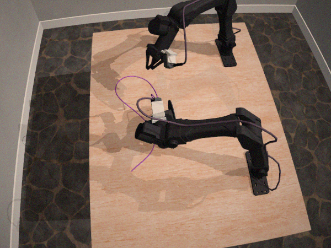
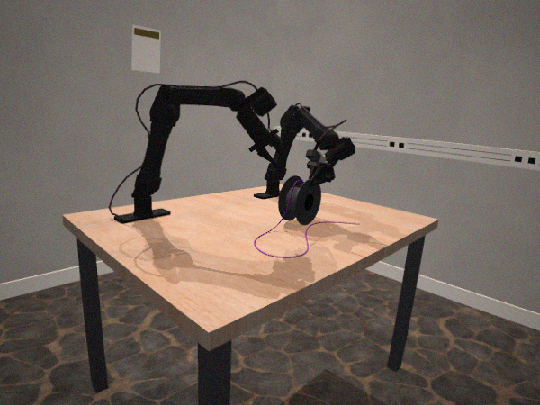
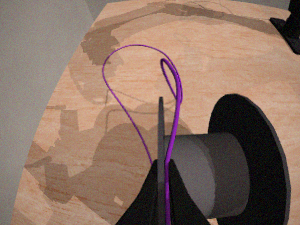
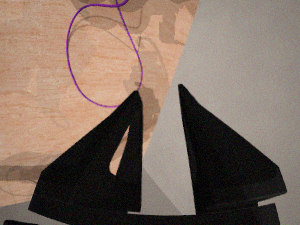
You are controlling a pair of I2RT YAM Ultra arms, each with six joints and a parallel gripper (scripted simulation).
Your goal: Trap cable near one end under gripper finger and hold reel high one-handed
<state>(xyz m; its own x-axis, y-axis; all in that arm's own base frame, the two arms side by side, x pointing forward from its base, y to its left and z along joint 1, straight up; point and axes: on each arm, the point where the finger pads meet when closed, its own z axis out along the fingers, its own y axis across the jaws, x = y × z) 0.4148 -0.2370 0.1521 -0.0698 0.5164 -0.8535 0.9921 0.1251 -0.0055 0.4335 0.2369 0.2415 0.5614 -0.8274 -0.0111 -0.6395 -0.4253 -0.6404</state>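
Right now my left hand is 30 mm past the black reel and 70 mm above it.
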